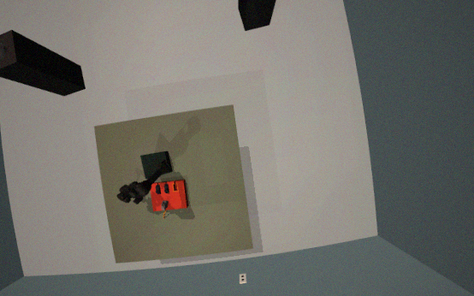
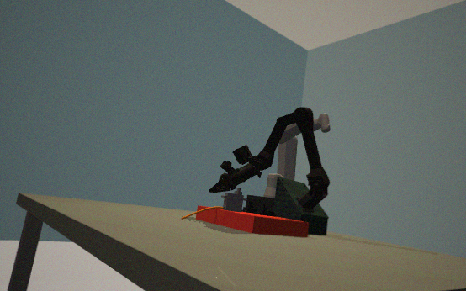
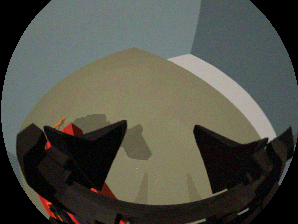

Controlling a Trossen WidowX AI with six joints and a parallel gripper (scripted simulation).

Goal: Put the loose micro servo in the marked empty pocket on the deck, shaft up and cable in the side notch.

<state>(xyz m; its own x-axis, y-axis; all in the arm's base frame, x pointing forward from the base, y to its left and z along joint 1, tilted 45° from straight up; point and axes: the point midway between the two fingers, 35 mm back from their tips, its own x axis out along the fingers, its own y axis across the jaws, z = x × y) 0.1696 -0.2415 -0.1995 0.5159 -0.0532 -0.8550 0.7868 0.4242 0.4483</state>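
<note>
Right now my gripper tip is 28 cm to the right of the red deck, 11 cm short of it and 8 cm above it.
</note>
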